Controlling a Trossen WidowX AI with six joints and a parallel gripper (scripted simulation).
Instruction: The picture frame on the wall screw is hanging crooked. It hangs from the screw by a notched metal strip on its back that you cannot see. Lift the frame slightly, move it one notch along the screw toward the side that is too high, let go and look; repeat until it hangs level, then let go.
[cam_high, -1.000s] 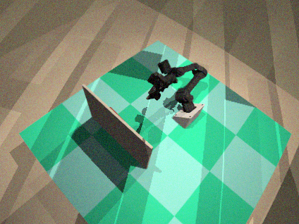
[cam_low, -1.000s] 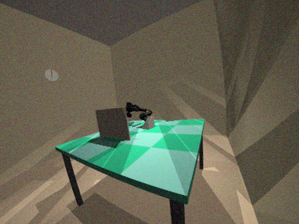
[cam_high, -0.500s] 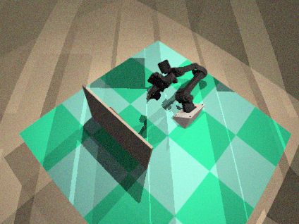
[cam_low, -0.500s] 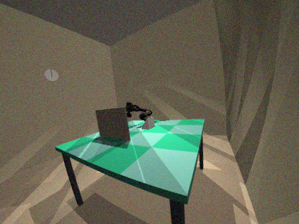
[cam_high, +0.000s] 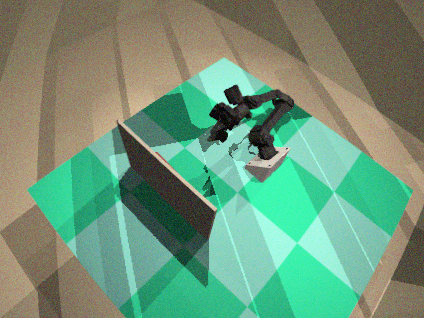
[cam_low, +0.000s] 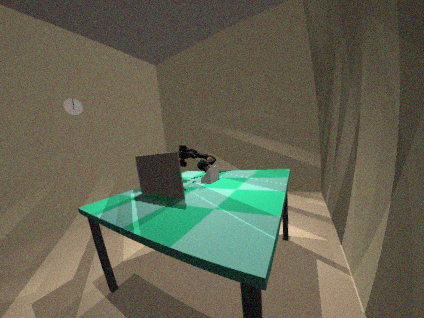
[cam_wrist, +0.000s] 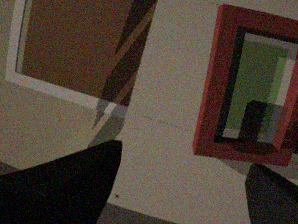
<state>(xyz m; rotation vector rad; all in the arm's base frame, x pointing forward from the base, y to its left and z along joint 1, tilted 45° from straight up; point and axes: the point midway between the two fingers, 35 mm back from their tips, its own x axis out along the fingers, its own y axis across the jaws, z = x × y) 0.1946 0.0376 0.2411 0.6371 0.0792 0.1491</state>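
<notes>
Now: gripper tip 20 cm short of the picture frame, 1 cm to the right of it and 9 cm above it. The rest, counted from my gripper tip: wall panel (21 cm ahead, 1 cm to the left, 10 cm below).
</notes>
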